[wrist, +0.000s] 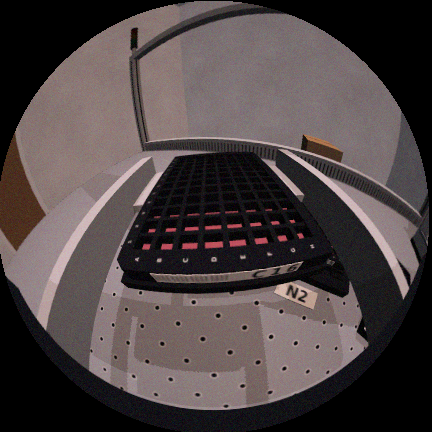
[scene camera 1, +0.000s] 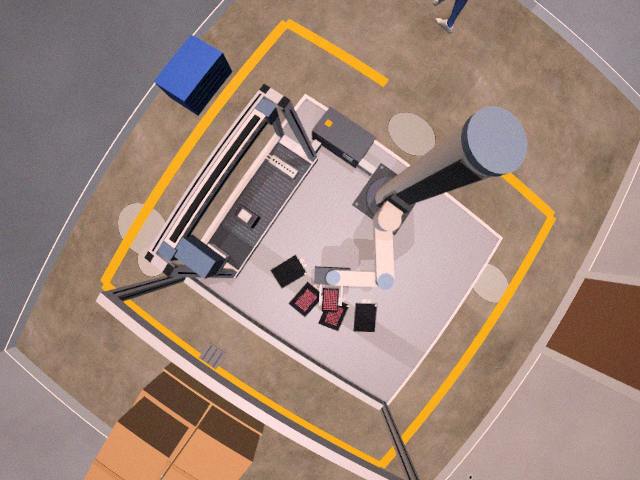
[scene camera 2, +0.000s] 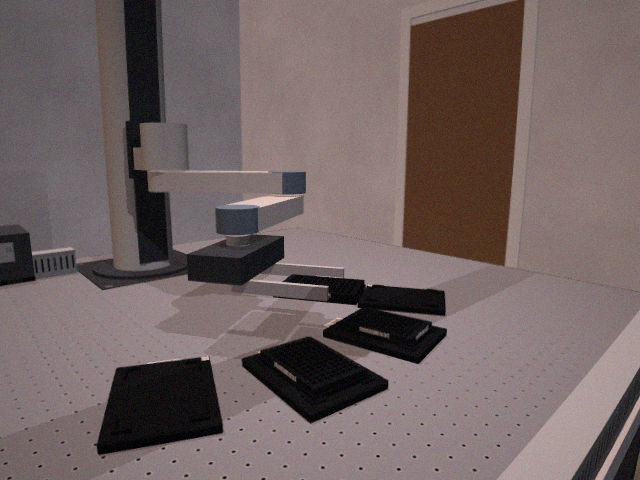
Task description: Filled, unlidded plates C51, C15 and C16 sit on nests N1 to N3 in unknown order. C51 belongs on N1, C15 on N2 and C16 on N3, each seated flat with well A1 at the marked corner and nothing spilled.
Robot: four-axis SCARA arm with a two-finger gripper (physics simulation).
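Places are measured from the arm's base along level axes (x ahead, y left, z up), in metres.
Where they show: gripper, fingertip midpoint: (wrist: 215, 159) (scene camera 1: 330, 305) (scene camera 2: 336, 283); arm's base at its link origin: (scene camera 2: 144, 270).
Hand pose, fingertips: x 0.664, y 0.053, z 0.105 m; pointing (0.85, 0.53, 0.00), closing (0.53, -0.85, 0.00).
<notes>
Things, the pixels of their top centre, and the offset from my fingertips. "spot": a spot on its surface instead.
- plate C16 at its top centre: (wrist: 217, 176) (scene camera 2: 321, 283) (scene camera 1: 330, 300) dy -0.013, dx -0.021, dz -0.003 m
- nest N2 plate at its top centre: (scene camera 2: 385, 321) (scene camera 1: 333, 315) dy +0.065, dx +0.049, dz -0.067 m
- N2 tag at a spot on its surface: (wrist: 296, 295) spot: dy -0.101, dx -0.033, dz -0.091 m
- Nest N1 at its top centre: (scene camera 2: 403, 293) (scene camera 1: 365, 318) dy +0.227, dx -0.034, dz -0.075 m
- filled plate at its top centre: (scene camera 2: 311, 359) (scene camera 1: 306, 300) dy -0.111, dx +0.066, dz -0.067 m
- nest N3 at its top centre: (scene camera 2: 311, 366) (scene camera 1: 306, 300) dy -0.111, dx +0.066, dz -0.076 m
- fourth black nest at its top centre: (scene camera 2: 162, 388) (scene camera 1: 288, 272) dy -0.280, dx -0.007, dz -0.075 m
- dark grey box at a spot on its surface: (scene camera 1: 343, 135) spot: dy -0.451, dx -0.773, dz +0.022 m
My gripper (scene camera 1: 330, 296) (scene camera 2: 336, 282) (wrist: 215, 159) is shut on plate C16 (scene camera 1: 330, 303) (scene camera 2: 352, 290) (wrist: 215, 225), a black well plate with pink-red wells. It holds C16 level above the table, its row letters and label facing the wrist camera. In scene camera 1 it partly covers the nest N2 plate (scene camera 1: 334, 317) (scene camera 2: 395, 324). The N2 tag (wrist: 296, 295) shows below C16 at right. Nest N1 (scene camera 1: 365, 317) (scene camera 2: 403, 299) is a bare black base. Another filled plate (scene camera 1: 305, 298) (scene camera 2: 310, 364) sits on nest N3 (scene camera 2: 310, 413). The labels of both seated plates are unreadable.
A fourth black nest (scene camera 1: 288, 271) (scene camera 2: 161, 403), bare, lies beyond N3. A gantry machine with a dark deck (scene camera 1: 258, 198) stands at the table's left. A dark grey box (scene camera 1: 343, 135) and the arm's column (scene camera 1: 431, 167) (scene camera 2: 116, 155) stand at the back.
</notes>
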